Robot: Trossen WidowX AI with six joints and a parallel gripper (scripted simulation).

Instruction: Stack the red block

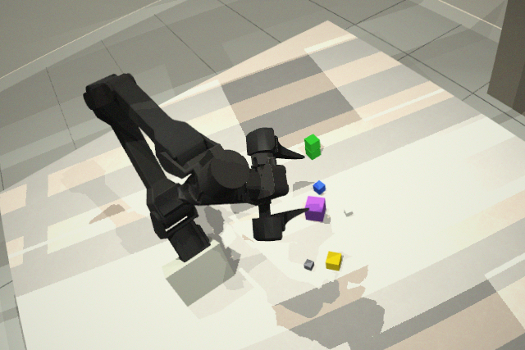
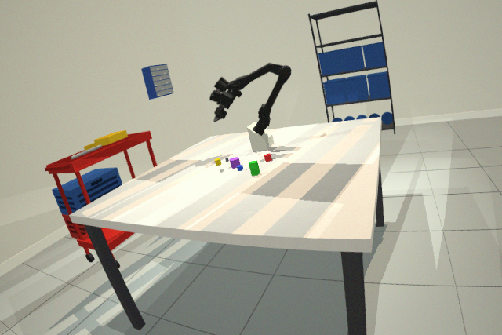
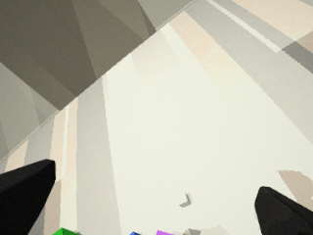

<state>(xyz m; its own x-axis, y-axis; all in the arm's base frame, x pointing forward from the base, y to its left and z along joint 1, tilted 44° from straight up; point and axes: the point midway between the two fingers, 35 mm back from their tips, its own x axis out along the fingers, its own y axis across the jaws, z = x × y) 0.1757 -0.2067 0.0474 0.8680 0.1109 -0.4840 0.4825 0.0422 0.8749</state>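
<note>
The red block is 20 mm ahead of my gripper tip, 230 mm to the left of it and 240 mm below it. Round my gripper tip: yellow cube: 10 mm ahead, 50 mm to the right, 240 mm below; then purple cube: 70 mm ahead, 80 mm to the left, 230 mm below; then small grey cube: 30 mm behind, 20 mm to the right, 240 mm below.
</note>
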